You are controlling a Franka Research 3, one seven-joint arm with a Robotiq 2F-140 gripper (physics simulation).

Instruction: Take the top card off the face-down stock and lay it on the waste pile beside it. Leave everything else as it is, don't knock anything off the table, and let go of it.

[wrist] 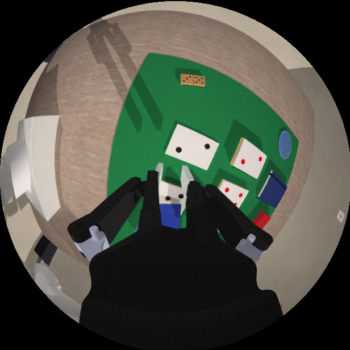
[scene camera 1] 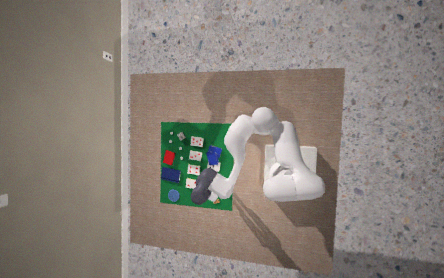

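Note:
Blue face-down cards (scene camera 1: 214, 154) (wrist: 170, 215) lie on the green mat (scene camera 1: 175, 127) (wrist: 165, 90), one askew in the scene view. A blue card edge overlaps a white face-up card with black pips (scene camera 1: 215, 166) (wrist: 170, 192), partly hidden by the fingers in the wrist view. A white card with two black pips (wrist: 192, 146) lies beside it, ahead of the fingertips. My gripper (scene camera 1: 202, 186) (wrist: 171, 171) is above the mat, its fingers partly open with nothing between them. The fingertips are hidden in the scene view. I cannot tell which white card is the waste pile.
Red-pip card piles (scene camera 1: 197, 141) (wrist: 249, 158) form a row. A domino (scene camera 1: 216, 201) (wrist: 192, 80), a light blue disc (scene camera 1: 173, 195) (wrist: 285, 144), a dark blue box (scene camera 1: 171, 174) (wrist: 272, 189), a red block (scene camera 1: 169, 157) (wrist: 261, 220) and a die (scene camera 1: 181, 135) are also on the mat.

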